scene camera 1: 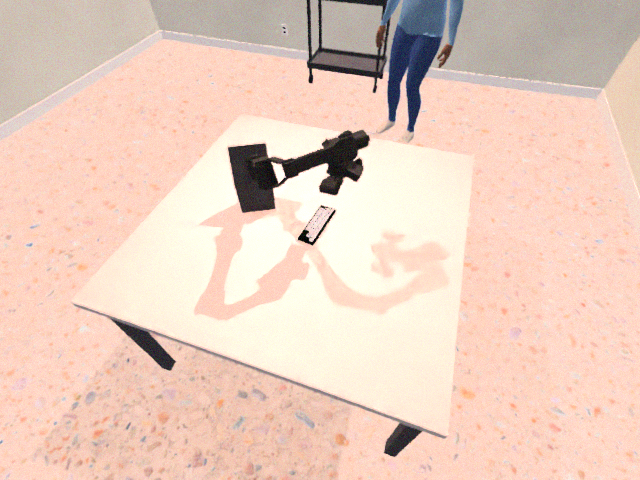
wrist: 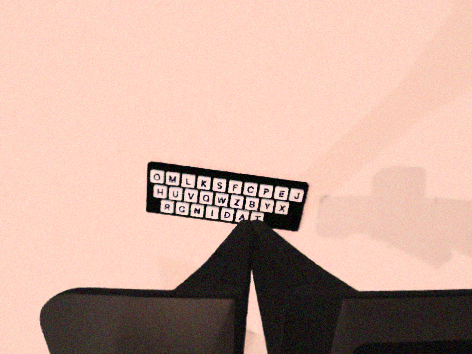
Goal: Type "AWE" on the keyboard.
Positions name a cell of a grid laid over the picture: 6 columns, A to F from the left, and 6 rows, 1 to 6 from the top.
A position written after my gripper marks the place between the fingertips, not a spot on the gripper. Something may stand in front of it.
In view: my gripper (scene camera 1: D3).
My gripper shows as well in the wrist view (wrist: D4).
